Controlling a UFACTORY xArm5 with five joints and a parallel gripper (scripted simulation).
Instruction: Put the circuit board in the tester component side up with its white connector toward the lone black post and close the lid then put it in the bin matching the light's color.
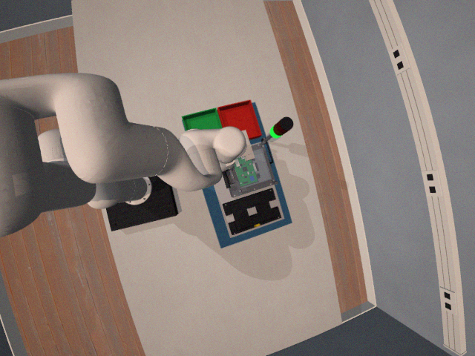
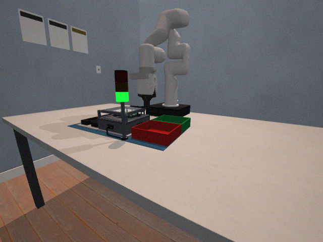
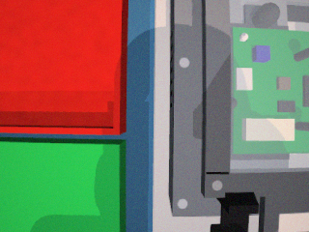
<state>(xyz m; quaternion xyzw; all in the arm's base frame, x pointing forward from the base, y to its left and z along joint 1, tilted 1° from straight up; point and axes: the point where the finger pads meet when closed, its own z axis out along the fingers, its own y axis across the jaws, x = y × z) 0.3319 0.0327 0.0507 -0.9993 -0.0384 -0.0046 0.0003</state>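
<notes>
Now: hand 20 mm short of the black block and 20 mm above it. Also, from my hand: red bin 150 mm to the left, 120 mm ahead, 100 mm below; then green bin 130 mm to the left, 100 mm below, 30 mm behind; then green circuit board 90 mm ahead, 60 mm to the right, 40 mm below.
</notes>
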